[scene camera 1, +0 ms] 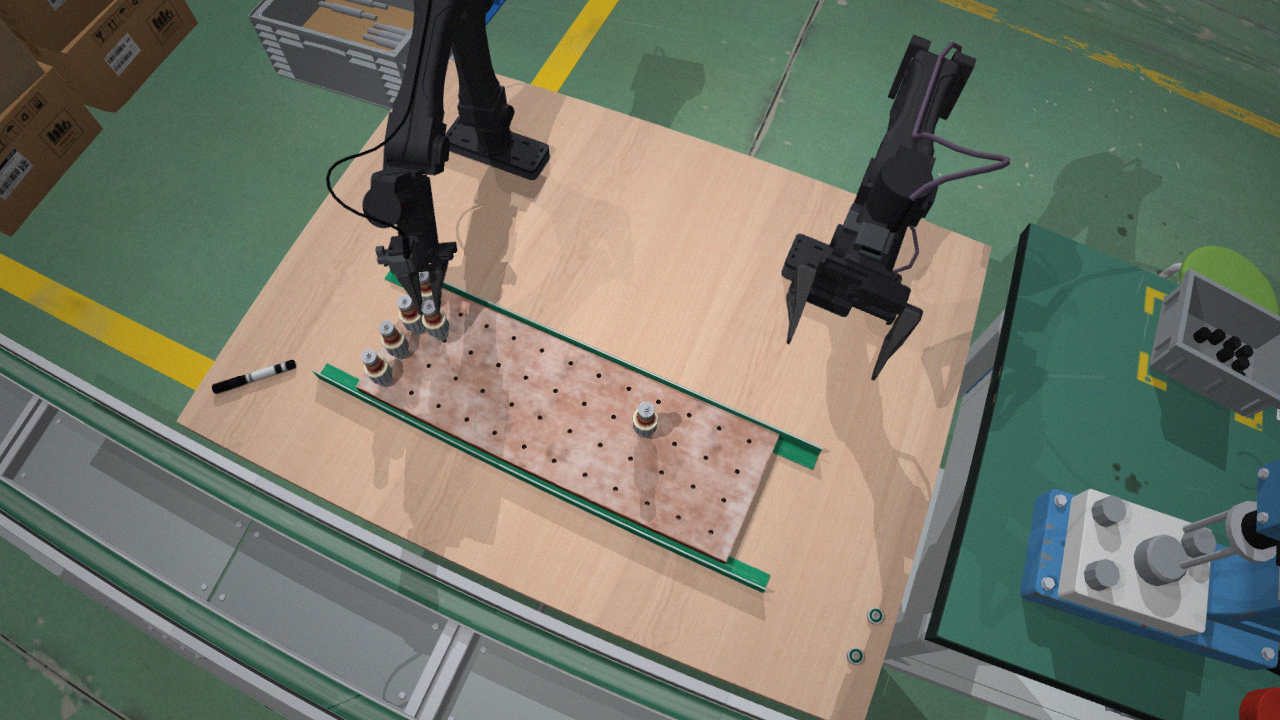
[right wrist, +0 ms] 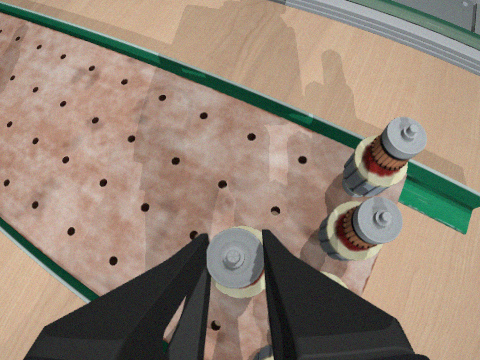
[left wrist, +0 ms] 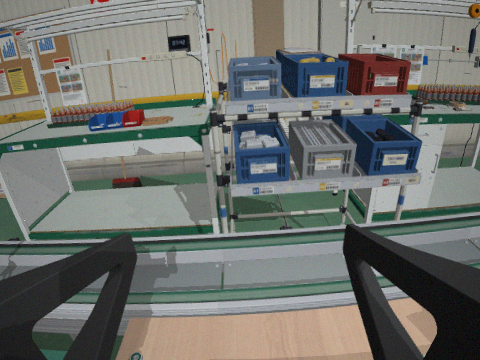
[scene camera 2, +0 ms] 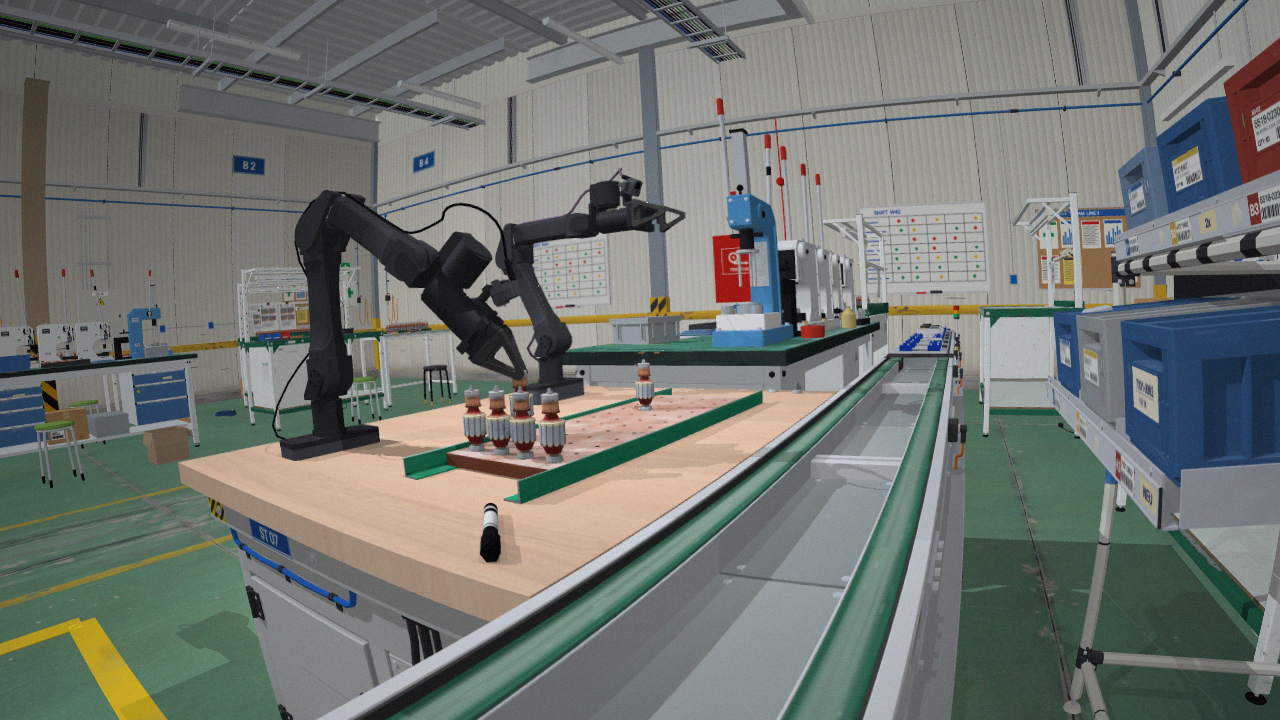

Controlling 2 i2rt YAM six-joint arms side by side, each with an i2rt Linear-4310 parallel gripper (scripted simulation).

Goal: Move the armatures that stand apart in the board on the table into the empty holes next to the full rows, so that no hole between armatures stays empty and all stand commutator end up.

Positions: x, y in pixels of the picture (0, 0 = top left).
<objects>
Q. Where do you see a board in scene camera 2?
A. At 585, 435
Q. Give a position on a marker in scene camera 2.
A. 490, 547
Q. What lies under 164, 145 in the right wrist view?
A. A board.
</objects>
